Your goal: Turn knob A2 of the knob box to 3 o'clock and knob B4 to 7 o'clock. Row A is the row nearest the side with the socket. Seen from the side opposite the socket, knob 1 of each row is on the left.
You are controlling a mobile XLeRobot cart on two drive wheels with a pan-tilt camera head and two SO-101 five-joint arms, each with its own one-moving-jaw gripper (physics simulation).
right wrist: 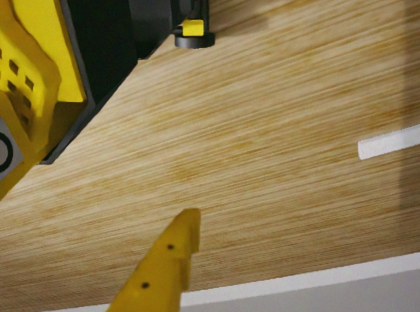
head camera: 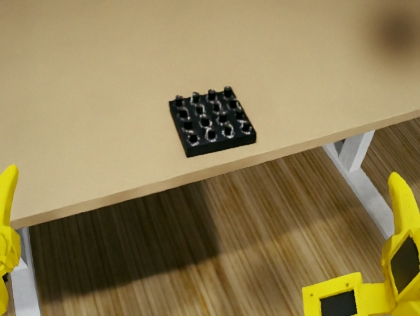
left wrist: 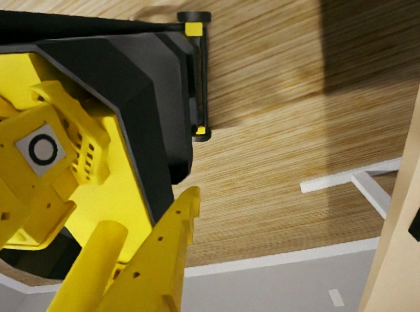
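Observation:
The black knob box lies on the table near its front edge in the head view, slightly turned, with rows of upright black knobs and pale markings. Its socket and the knob pointers are too small to make out. A black piece at the right edge of the left wrist view may be the box. My left gripper is open, one notched jaw showing; it is at the far left of the head view, away from the box. My right gripper is open, one notched jaw showing, at the far right, also away from the box.
The table has a long front edge between the grippers and the box. White table legs stand below. The black cart body and yellow arm parts fill the left of both wrist views.

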